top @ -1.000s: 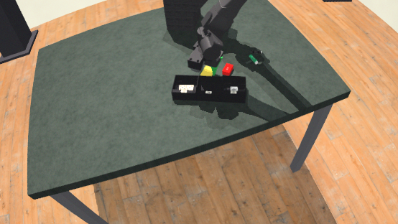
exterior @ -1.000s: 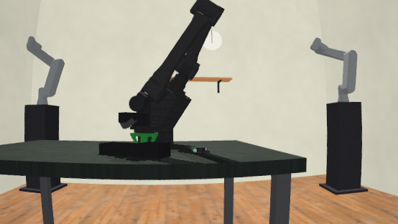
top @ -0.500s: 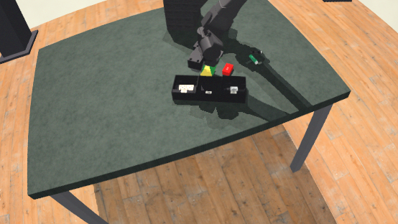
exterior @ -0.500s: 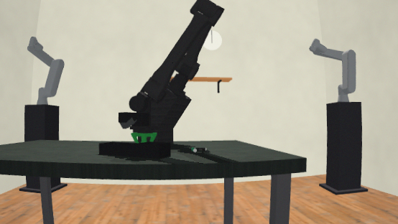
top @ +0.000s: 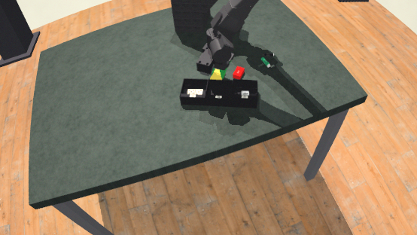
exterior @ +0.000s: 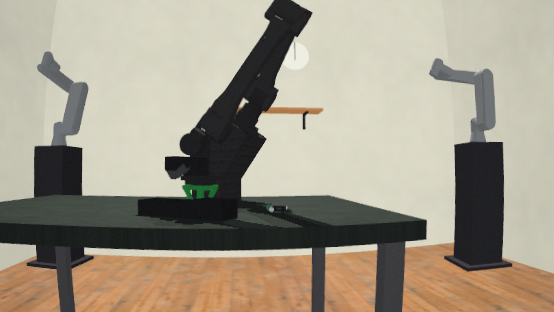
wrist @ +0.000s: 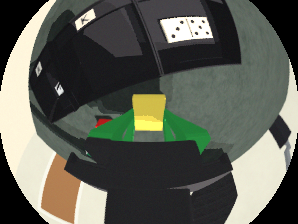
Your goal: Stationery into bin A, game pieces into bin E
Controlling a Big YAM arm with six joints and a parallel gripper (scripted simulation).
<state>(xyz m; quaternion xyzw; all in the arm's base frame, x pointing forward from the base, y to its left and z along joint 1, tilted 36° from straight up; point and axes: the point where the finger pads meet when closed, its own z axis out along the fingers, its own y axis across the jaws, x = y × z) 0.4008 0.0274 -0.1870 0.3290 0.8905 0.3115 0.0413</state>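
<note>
Right now my hand is 110 mm short of the grey piece, 70 mm to the right of it and 10 mm below it. From my hand the other things lie so: red block (80 mm to the left); bin row (90 mm ahead, 20 mm to the right, 10 mm above); yellow block (right at my hand).
</note>
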